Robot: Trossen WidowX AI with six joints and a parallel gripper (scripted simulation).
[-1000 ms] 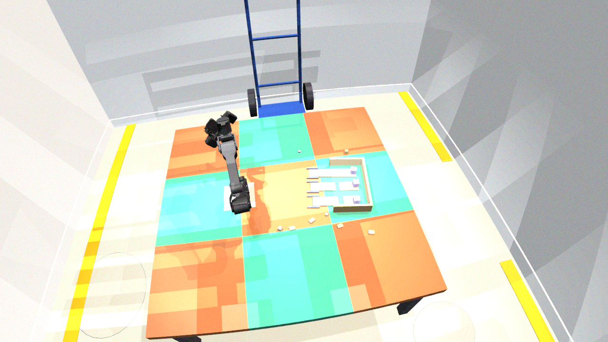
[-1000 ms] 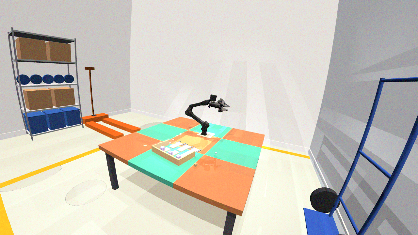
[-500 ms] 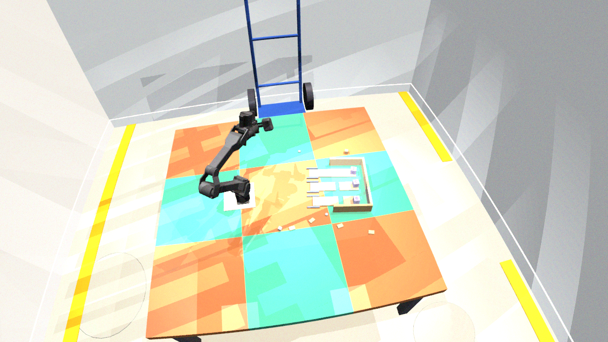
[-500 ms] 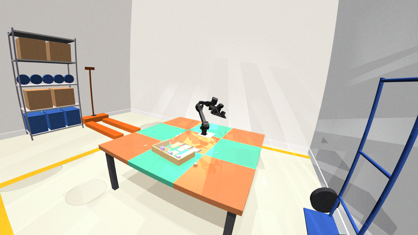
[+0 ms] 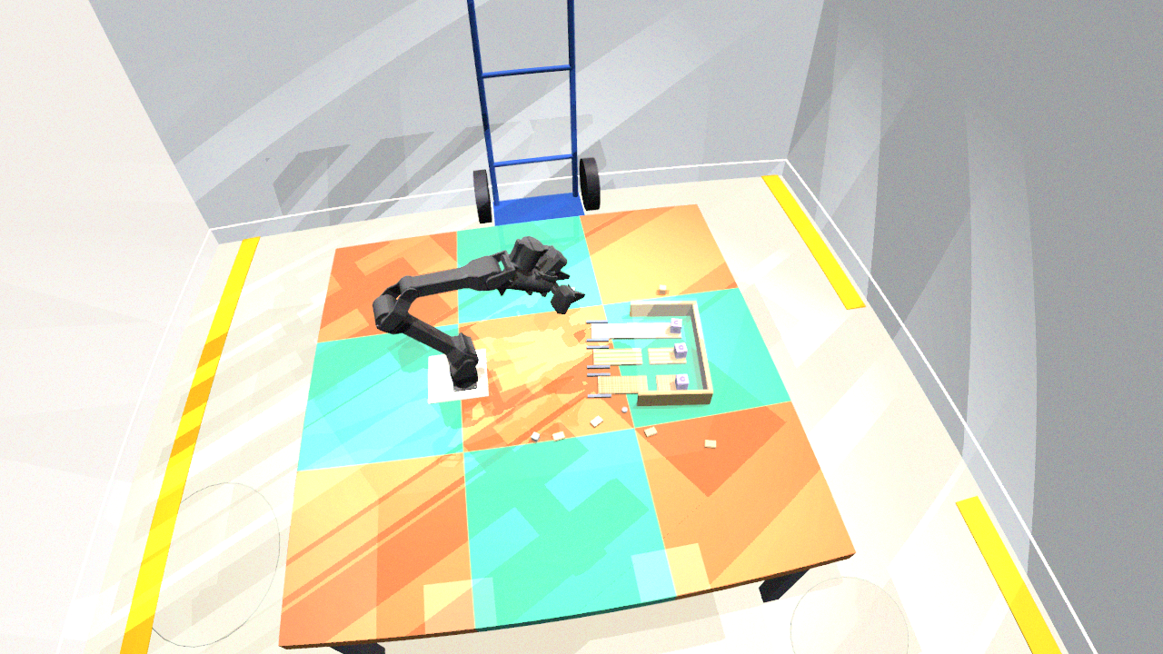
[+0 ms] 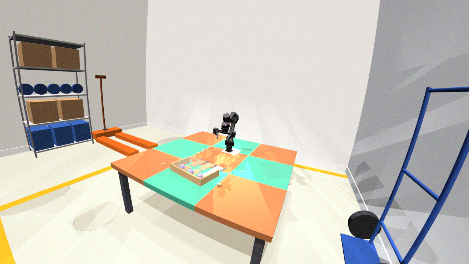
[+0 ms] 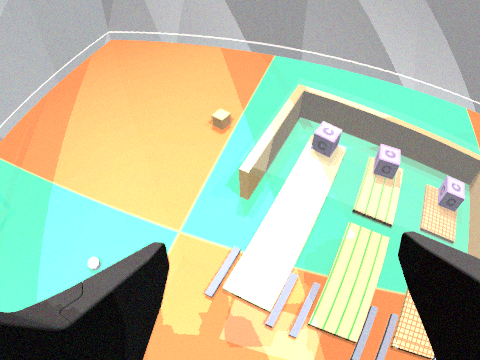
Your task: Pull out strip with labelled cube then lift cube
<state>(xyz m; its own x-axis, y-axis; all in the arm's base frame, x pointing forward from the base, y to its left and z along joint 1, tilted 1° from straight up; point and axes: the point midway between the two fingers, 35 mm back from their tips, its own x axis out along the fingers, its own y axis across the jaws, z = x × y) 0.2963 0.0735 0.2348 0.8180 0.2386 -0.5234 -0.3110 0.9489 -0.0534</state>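
The one-piece strip lies 22 cm below my gripper tip, 17 cm ahead of it and 1 cm to the left of it.
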